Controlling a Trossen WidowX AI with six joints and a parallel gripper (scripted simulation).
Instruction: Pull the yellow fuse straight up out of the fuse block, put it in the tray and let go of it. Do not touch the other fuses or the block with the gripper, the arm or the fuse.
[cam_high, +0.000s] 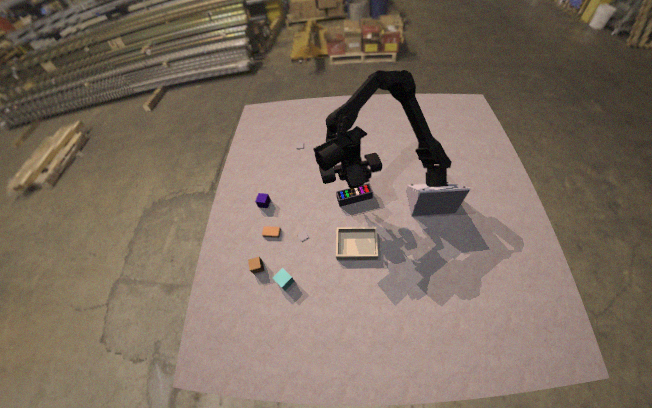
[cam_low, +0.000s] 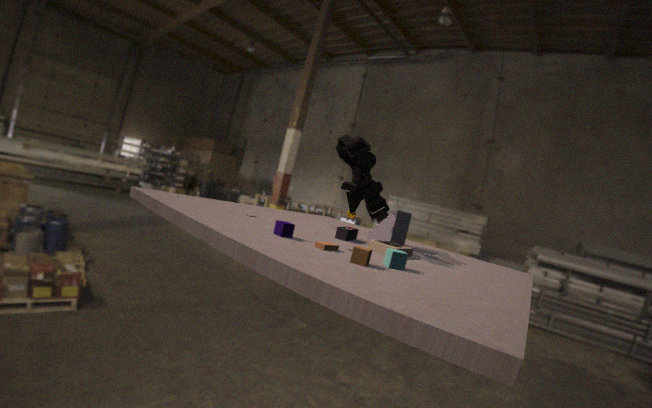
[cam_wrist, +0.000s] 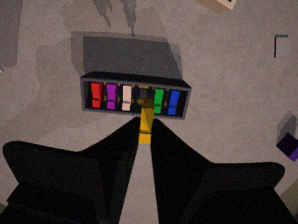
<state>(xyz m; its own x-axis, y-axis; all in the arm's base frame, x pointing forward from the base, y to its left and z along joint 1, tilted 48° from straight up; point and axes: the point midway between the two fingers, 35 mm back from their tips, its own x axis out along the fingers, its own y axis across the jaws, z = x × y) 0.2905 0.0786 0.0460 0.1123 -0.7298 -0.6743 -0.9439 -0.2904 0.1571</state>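
My gripper tip is 180 mm to the right of the beige tray, 90 mm above it and 20 mm past it. Also, from my gripper tip: yellow fuse 10 mm below.
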